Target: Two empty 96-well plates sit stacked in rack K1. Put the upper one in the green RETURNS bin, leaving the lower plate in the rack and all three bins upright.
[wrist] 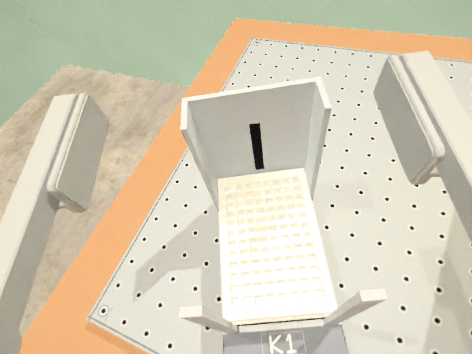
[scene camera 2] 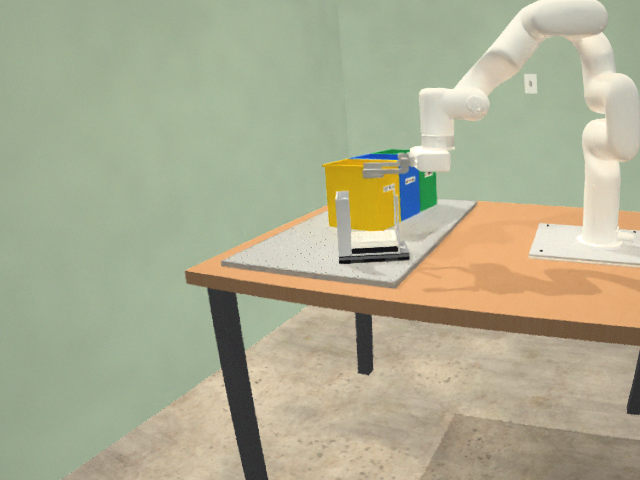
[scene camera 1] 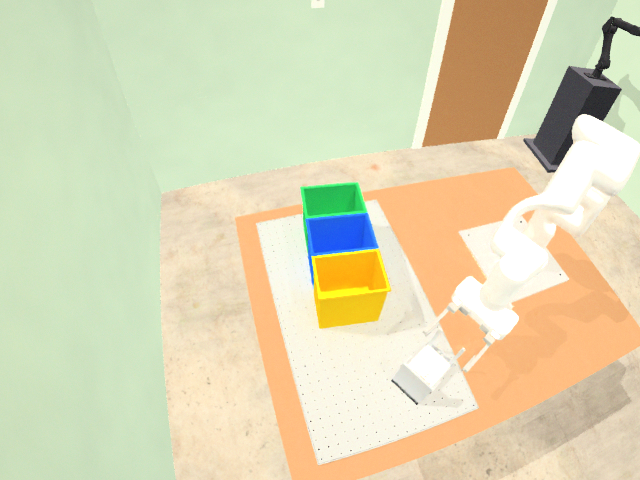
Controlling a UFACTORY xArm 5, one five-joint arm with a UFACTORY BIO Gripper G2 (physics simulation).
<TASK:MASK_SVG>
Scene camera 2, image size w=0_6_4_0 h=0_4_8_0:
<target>my gripper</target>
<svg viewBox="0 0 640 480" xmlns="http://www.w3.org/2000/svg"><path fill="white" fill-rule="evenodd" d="M455 147L413 147L406 154L398 153L397 162L363 163L362 175L363 178L383 178L384 174L405 174L409 171L409 166L414 166L421 172L450 171L451 165L450 153L446 150L454 150Z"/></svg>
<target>blue general bin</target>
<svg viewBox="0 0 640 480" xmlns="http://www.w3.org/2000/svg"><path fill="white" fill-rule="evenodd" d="M414 166L409 166L407 173L399 174L401 221L420 213L419 170ZM349 158L398 160L398 154L367 154Z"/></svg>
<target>yellow bin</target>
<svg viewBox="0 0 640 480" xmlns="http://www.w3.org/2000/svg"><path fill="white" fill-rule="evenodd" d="M322 165L322 167L325 167L329 226L337 227L336 191L349 191L351 229L384 231L394 226L393 189L395 189L395 199L396 195L398 195L399 223L401 222L399 174L384 174L383 178L363 178L362 175L363 163L397 162L397 160L345 159Z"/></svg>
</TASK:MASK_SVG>
